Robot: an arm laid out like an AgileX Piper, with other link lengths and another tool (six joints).
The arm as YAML. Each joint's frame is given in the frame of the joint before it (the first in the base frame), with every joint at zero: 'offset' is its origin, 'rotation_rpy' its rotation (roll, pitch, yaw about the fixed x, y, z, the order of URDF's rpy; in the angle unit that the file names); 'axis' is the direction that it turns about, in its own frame. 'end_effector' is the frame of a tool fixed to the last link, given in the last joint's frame.
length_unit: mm
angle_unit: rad
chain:
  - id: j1
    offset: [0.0, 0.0, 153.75]
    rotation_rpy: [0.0, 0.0, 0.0]
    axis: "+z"
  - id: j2
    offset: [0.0, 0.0, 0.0]
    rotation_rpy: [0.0, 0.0, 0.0]
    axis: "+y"
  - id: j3
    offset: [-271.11, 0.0, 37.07]
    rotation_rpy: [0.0, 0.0, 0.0]
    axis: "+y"
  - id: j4
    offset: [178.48, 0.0, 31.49]
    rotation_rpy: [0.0, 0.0, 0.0]
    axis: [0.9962, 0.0, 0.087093]
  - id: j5
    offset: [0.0, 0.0, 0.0]
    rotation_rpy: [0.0, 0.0, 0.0]
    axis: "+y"
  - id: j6
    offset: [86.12, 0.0, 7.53]
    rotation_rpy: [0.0, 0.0, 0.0]
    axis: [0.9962, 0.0, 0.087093]
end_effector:
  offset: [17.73, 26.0, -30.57]
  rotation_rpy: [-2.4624, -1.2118, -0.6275]
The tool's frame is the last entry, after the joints.
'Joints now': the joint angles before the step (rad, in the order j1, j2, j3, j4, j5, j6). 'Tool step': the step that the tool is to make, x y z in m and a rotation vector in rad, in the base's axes. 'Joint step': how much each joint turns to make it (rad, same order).
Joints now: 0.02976 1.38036 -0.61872 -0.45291 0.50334 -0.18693
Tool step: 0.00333 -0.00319 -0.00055 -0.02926 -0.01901 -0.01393
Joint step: 0.00002 0.00901 0.00001 -0.08600 -0.00981 0.08146
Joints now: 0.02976 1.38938 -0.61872 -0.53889 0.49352 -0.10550
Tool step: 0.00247 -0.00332 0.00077 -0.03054 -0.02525 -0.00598
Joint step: -0.00002 -0.00001 0.00090 -0.08471 -0.00770 0.07278
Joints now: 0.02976 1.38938 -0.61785 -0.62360 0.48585 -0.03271
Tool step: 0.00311 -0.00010 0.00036 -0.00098 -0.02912 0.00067
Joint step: -0.00003 0.00000 -0.00001 -0.03675 -0.02291 0.03920
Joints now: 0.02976 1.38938 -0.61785 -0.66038 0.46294 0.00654
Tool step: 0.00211 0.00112 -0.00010 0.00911 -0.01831 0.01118
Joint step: -0.00001 0.00001 0.00095 -0.00228 -0.02406 0.00204
